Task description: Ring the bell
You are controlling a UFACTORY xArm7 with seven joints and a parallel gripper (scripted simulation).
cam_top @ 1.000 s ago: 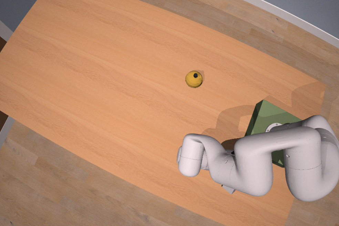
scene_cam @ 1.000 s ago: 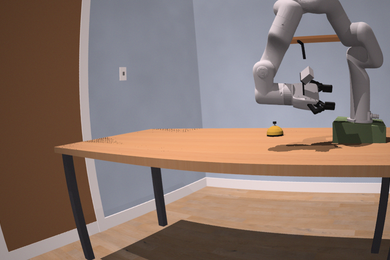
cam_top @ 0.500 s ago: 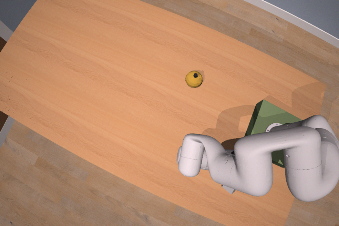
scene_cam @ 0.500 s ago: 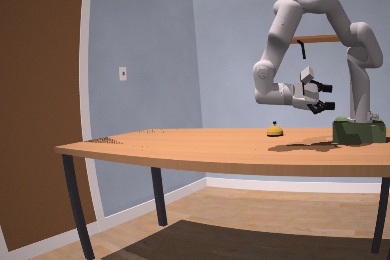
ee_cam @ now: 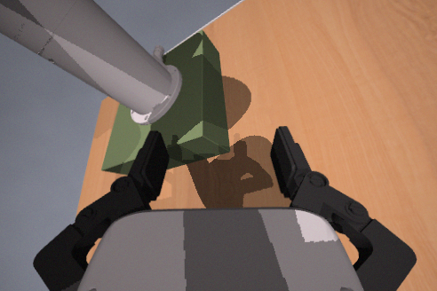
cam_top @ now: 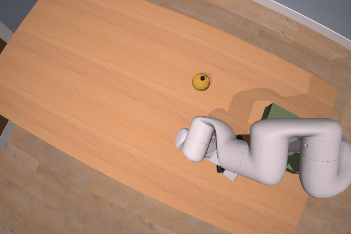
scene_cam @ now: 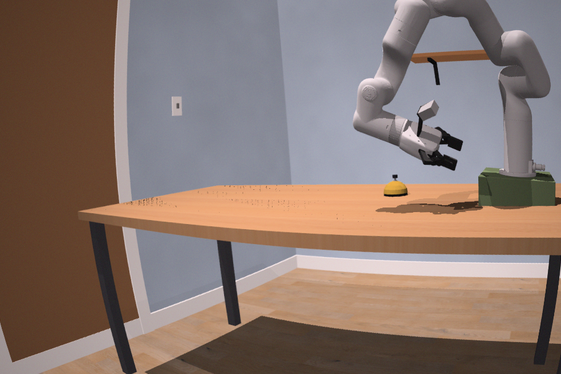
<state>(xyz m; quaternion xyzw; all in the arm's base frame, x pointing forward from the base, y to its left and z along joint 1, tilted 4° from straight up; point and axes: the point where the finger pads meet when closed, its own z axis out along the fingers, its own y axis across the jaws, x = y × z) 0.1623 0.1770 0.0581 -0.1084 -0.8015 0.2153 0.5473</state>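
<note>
The button lies 30 cm ahead of my hand, 24 cm to the right of it and 9 cm below it. Round my hand: yellow dome bell: 30 cm ahead, 24 cm to the right, 10 cm below.
</note>
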